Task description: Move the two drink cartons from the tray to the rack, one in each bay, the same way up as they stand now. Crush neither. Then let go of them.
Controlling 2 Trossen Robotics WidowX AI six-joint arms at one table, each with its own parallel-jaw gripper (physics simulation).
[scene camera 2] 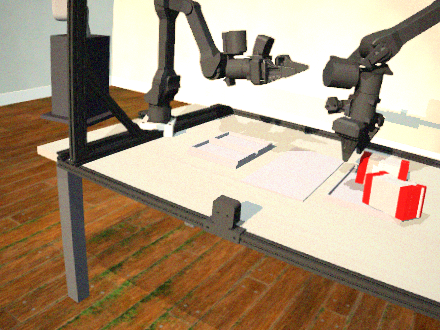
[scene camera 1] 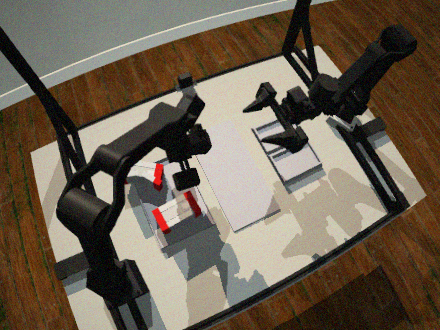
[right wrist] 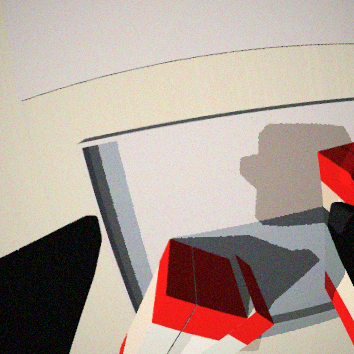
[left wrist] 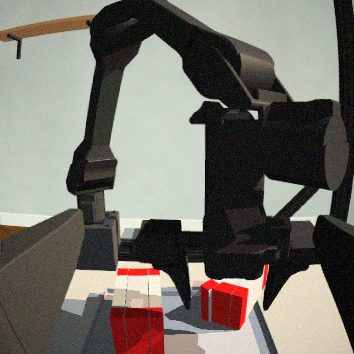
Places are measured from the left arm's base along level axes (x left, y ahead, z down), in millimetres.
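Pixels of known places: left gripper, fingertip midpoint: (scene camera 2: pixel 302 69) (scene camera 1: pixel 252 125) (left wrist: pixel 203 225); right gripper, fingertip midpoint: (scene camera 2: pixel 351 157) (scene camera 1: pixel 181 164) (right wrist: pixel 218 222) (left wrist: pixel 226 308); left arm's base at its link origin: (scene camera 2: pixel 158 120) (scene camera 1: pixel 345 113); right arm's base at its link origin: (scene camera 1: pixel 117 284) (left wrist: pixel 91 218).
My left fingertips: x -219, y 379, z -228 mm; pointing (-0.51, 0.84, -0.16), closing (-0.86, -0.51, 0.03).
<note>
Ahead of a thing's pixels: the offset from my left fingertips to its top centre. "*": to the spot under its first point.
The askew carton @[dz +176, dx -222, dy +201 mm] (scene camera 1: pixel 145 172) (scene camera 2: pixel 387 194) (left wrist: pixel 224 304) (right wrist: pixel 205 285), white with red ends, appears to cross the tray's wall, one end inside. The other carton @[dz +190, dx -69, dy +233 mm] (scene camera 1: pixel 177 212) (scene camera 2: pixel 384 164) (left wrist: pixel 137 296) (right wrist: pixel 336 162) lies in the tray @[dz +248, dx -118, dy +202 mm] (scene camera 1: pixel 187 240) (scene camera 2: pixel 345 194) (right wrist: pixel 165 170). My right gripper (scene camera 1: pixel 186 178) (scene camera 2: pixel 348 158) (left wrist: pixel 226 308) (right wrist: pixel 218 222) is open and empty above the tray, near the askew carton; its fingers partly hide each other in scene camera 1. My left gripper (scene camera 1: pixel 254 125) (scene camera 2: pixel 307 67) is open and empty, high above the two-bay rack @[dz +244, dx +95, dy -149 mm] (scene camera 1: pixel 304 175) (scene camera 2: pixel 247 160).
A flat pale panel (scene camera 1: pixel 235 180) (scene camera 2: pixel 300 172) (right wrist: pixel 150 35) lies between tray and rack. Dark frame posts (scene camera 1: pixel 52 107) (scene camera 2: pixel 77 80) stand at the table's edge. A small dark block @[* dz +219, dx -319, dy -156 mm] (scene camera 1: pixel 185 80) (scene camera 2: pixel 226 212) is fixed on the table's long edge.
</note>
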